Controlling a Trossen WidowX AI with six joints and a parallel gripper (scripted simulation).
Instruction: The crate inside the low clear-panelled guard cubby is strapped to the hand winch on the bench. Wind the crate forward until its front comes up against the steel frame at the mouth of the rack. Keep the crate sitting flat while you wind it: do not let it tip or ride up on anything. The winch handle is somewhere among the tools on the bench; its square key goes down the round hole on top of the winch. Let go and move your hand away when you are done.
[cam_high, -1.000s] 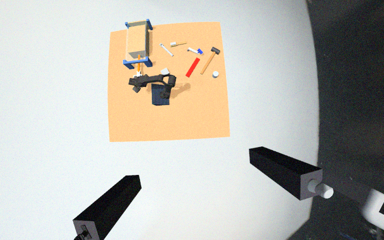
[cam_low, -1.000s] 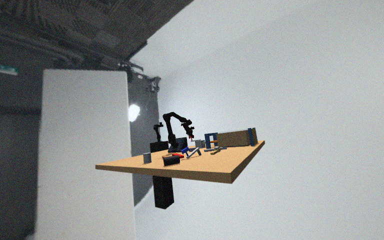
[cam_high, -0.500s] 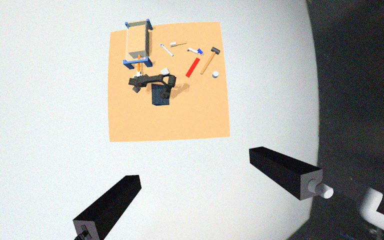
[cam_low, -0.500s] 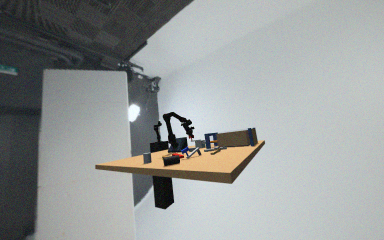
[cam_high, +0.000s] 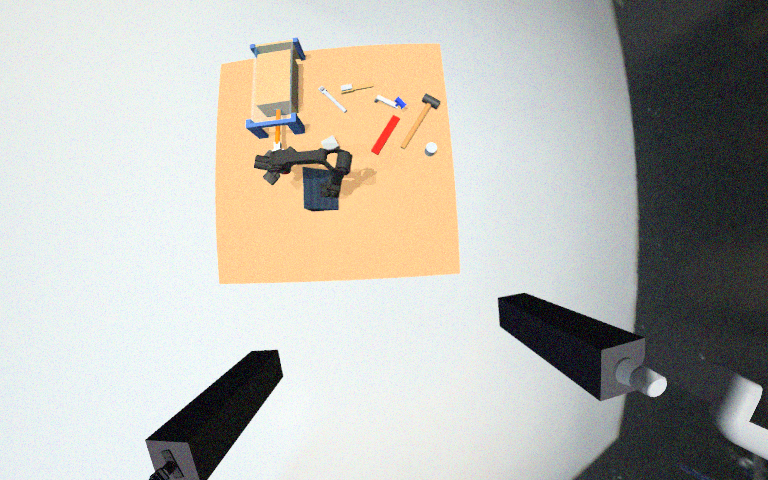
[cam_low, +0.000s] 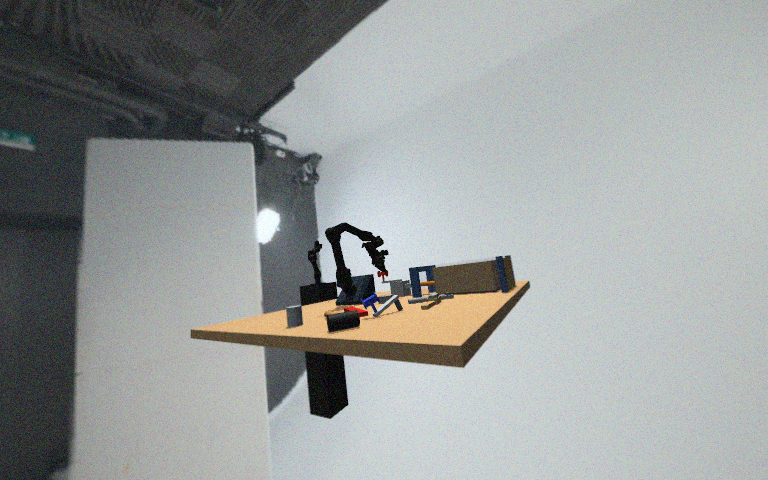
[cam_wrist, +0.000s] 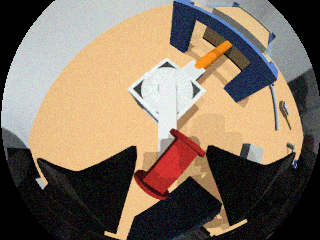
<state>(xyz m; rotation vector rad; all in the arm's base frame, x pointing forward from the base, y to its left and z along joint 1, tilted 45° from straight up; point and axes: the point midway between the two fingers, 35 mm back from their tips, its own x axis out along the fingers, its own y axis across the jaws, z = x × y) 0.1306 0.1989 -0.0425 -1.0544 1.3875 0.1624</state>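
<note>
My gripper tip is 20 mm above the red knob, 10 mm to the left of it and 10 mm past it. Round my gripper tip: winch 120 mm below, 50 mm to the left, 50 mm ahead; then winch handle 50 mm below, 20 mm to the left, 20 mm ahead; then blue steel frame 220 mm ahead, 50 mm to the left, 50 mm below.
</note>
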